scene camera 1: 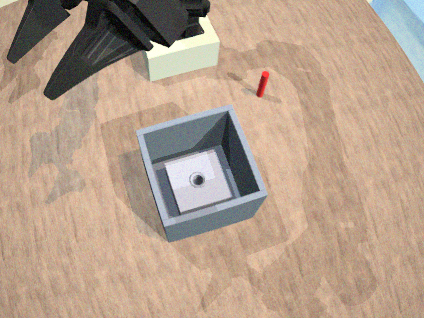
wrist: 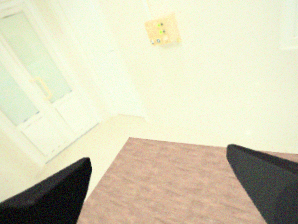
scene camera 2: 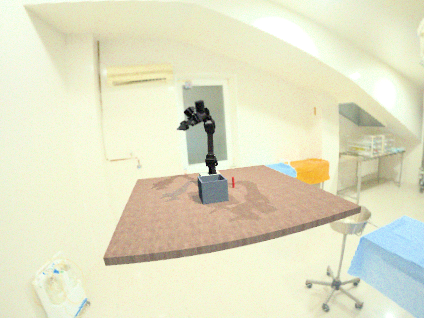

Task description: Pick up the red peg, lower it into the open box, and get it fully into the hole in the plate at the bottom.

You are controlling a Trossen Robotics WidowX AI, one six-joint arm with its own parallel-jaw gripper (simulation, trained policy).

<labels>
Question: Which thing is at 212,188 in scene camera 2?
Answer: A grey box.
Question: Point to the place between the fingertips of the gripper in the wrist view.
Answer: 159,157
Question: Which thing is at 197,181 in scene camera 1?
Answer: A pale plate.
</labels>
